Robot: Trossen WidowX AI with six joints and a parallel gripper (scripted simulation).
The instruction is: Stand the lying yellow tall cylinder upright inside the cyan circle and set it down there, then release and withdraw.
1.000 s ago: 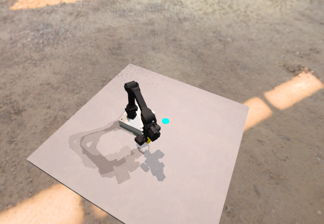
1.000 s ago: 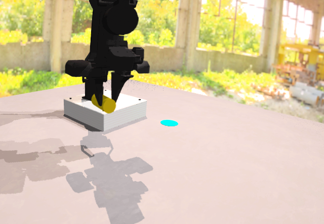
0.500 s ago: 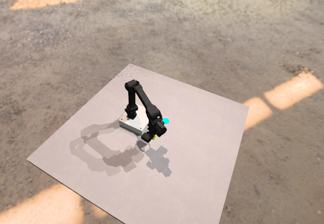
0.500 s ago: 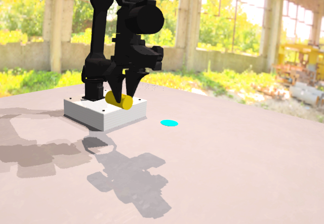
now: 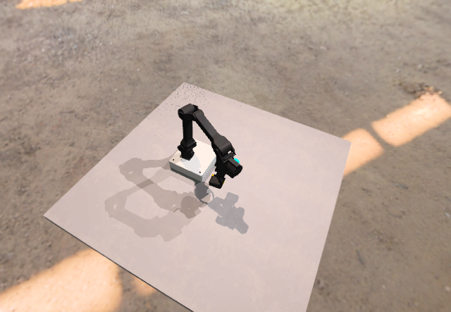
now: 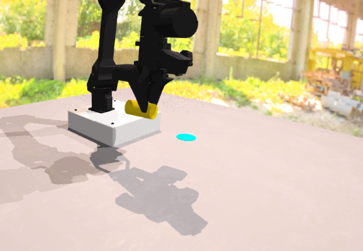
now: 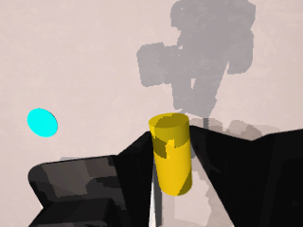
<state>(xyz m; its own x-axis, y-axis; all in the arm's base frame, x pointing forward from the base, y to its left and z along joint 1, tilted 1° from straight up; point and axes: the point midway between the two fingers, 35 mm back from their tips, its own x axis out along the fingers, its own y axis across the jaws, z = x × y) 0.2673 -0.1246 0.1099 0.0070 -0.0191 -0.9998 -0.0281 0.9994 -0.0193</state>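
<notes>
The cyan circle is 230 mm to the left of my gripper tip, 130 mm below it and 10 mm behind it. Also, from my gripper tip: yellow tall cylinder: 20 mm behind.
</notes>
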